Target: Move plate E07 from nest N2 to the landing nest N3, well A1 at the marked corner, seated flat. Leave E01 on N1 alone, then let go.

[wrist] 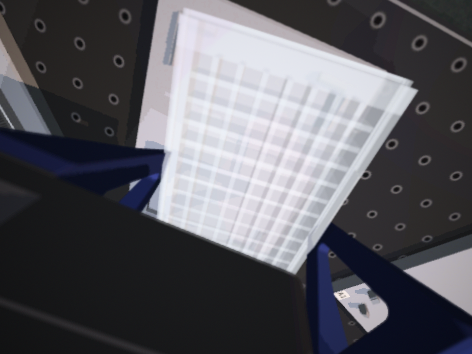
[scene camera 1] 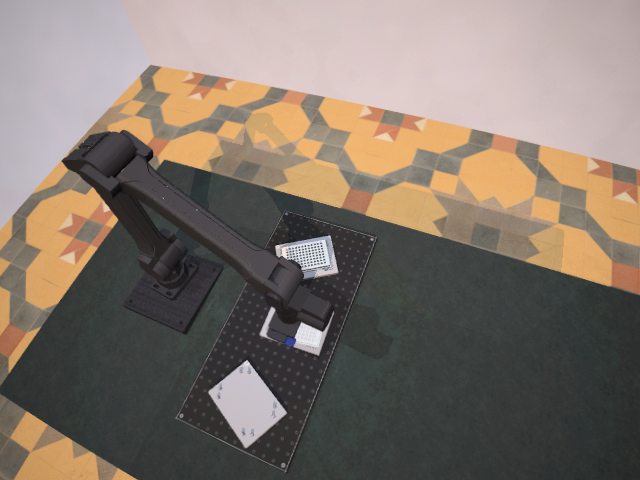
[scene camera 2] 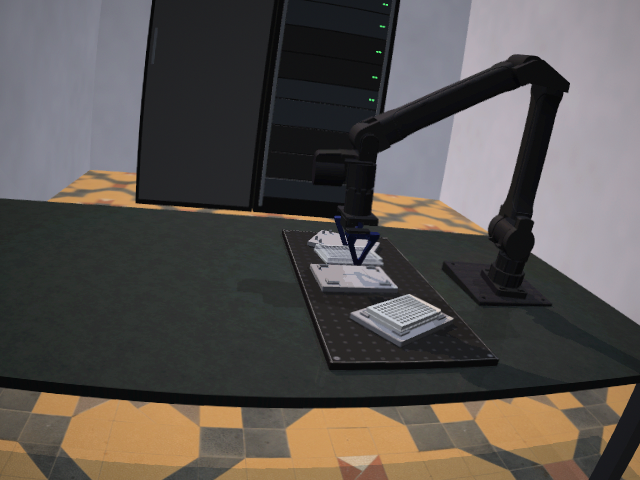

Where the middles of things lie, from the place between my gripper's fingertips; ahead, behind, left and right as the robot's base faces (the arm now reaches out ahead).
The clear well plate (scene camera 2: 331, 254) lies 10 mm ahead of my hand and 10 mm above it.
